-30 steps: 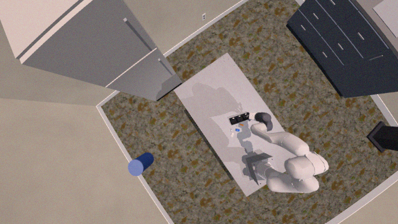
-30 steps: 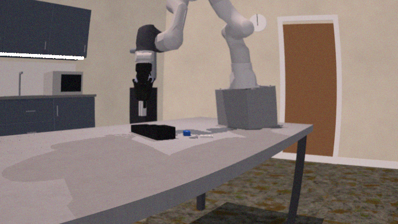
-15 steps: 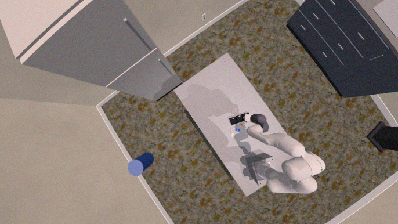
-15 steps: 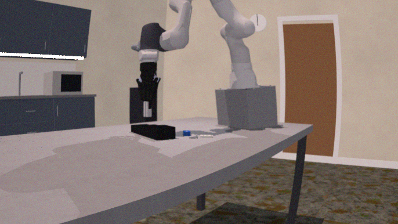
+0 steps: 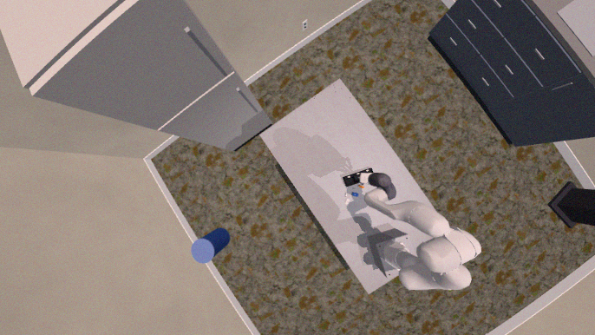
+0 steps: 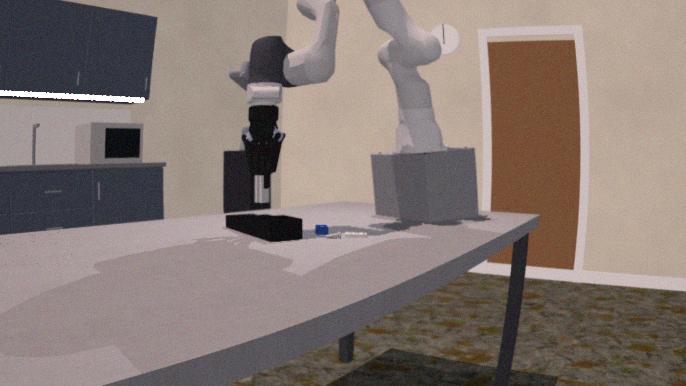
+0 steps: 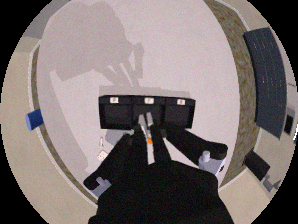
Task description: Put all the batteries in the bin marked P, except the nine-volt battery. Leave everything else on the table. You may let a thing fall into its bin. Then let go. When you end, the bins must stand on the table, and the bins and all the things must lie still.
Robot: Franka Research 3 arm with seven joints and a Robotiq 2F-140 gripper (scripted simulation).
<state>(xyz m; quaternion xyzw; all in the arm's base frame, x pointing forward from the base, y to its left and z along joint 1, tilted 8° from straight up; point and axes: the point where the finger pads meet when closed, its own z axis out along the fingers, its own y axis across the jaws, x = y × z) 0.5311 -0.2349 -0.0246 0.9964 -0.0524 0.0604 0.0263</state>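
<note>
Now: hand 10 mm to the left of the black bin and 90 mm above it. Round my hand: orange battery 80 mm behind, 30 mm to the left, 100 mm below; then thin pale stick 40 mm behind, 180 mm to the left, 100 mm below; then small blue block 100 mm behind, 110 mm to the left, 100 mm below.
</note>
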